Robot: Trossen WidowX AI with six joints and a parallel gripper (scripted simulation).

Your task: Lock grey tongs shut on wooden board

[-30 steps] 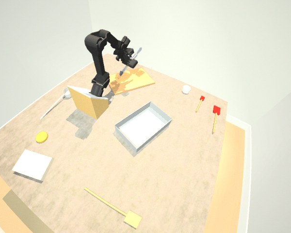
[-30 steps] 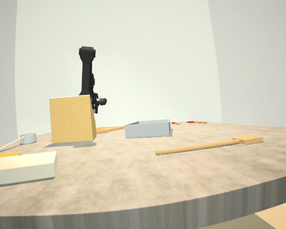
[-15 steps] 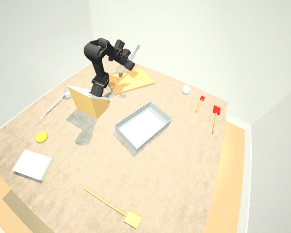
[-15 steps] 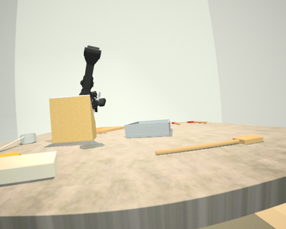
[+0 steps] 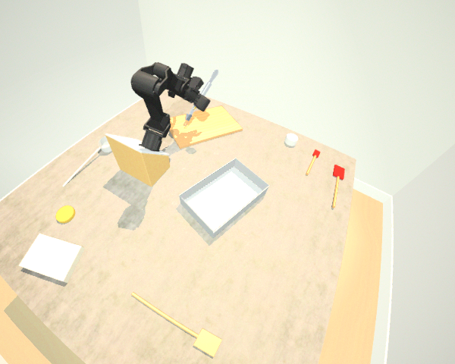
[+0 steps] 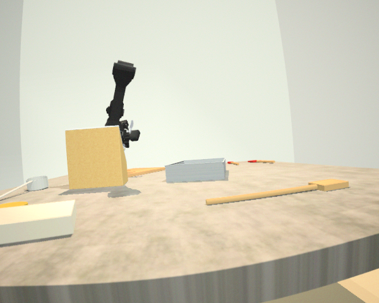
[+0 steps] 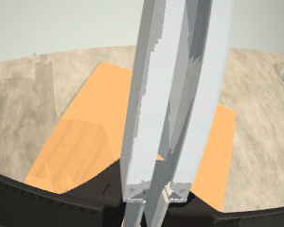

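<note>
Now: the wooden board 130 mm below my gripper tip. Also, from my gripper tip: roasting tin (380 mm to the right, 280 mm ahead, 110 mm below); white slab (860 mm to the right, 170 mm behind, 130 mm below).
</note>
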